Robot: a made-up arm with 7 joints. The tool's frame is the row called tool.
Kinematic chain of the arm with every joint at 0, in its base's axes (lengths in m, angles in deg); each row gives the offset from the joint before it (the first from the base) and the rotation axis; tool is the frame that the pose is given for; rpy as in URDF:
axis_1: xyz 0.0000 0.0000 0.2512 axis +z
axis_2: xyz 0.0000 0.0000 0.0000 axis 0 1 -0.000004
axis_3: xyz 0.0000 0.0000 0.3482 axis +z
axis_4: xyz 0.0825 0.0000 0.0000 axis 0 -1 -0.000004
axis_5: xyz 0.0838 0.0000 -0.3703 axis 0 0.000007 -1
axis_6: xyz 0.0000 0.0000 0.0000 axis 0 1 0.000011
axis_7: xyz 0.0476 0.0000 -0.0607 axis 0 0.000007 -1
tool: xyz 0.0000 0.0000 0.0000 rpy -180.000 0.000 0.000
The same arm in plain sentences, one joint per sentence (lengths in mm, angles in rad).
The arm has seven revolute joints in a row. What follows holds with every joint at zero, and every direction is one of the base frame's. Joint 1 sits 251.2 mm along +z from the base frame's origin and turns about +z. Joint 2 sits at the same point as joint 1 and turns about +y. Joint 3 sits 348.2 mm along +z from joint 2 and turns about +z. Joint 4 sits 82.5 mm along +x from joint 3 and turns about -y. Joint 5 sits 83.8 mm along +x and 370.3 mm along -z from joint 4 and turns about -z. Joint 6 sits at the same point as joint 5 and turns about +y. Joint 7 sits 47.6 mm along +x and 60.7 mm along -z from joint 6 and turns about -z. The tool frame, which is the frame that the pose is given for, sits at the same point as joint 7; its axes are the base frame's turned by roll 3.1416, pitch 0 and yaw 0 rad (as in URDF: about the fixed x, then y, then z).
